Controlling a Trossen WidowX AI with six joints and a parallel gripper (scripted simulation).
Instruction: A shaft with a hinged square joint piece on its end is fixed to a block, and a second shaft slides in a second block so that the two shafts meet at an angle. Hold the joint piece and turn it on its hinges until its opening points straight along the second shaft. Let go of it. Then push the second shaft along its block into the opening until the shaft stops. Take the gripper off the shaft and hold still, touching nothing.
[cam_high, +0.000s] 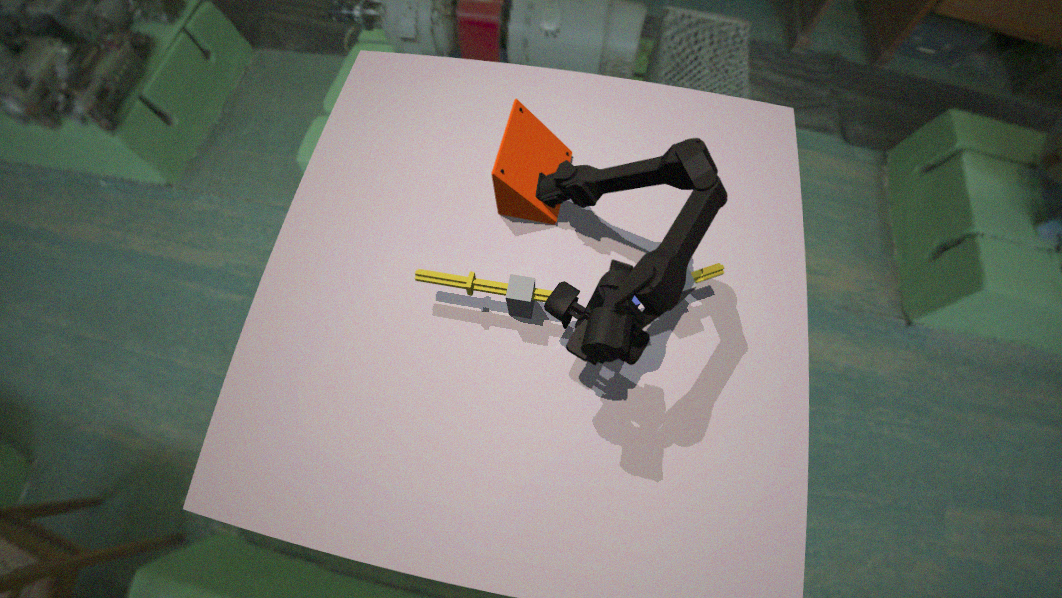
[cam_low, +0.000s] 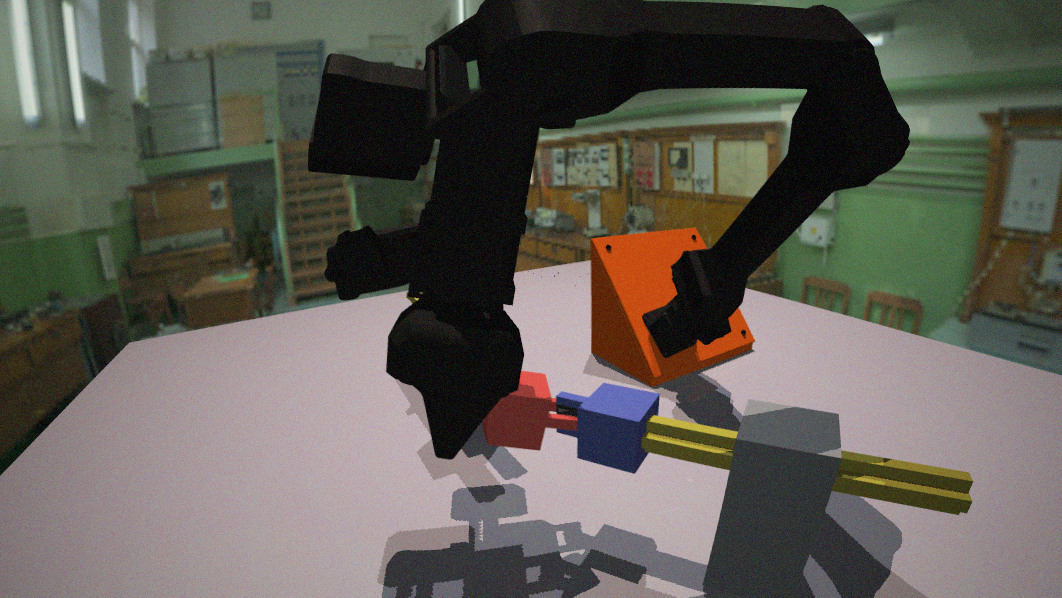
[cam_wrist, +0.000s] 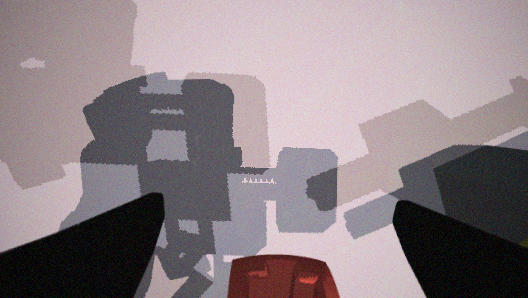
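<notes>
Now: gripper tip 5 cm past the red joint piece and 2 cm to the right of it.
</notes>
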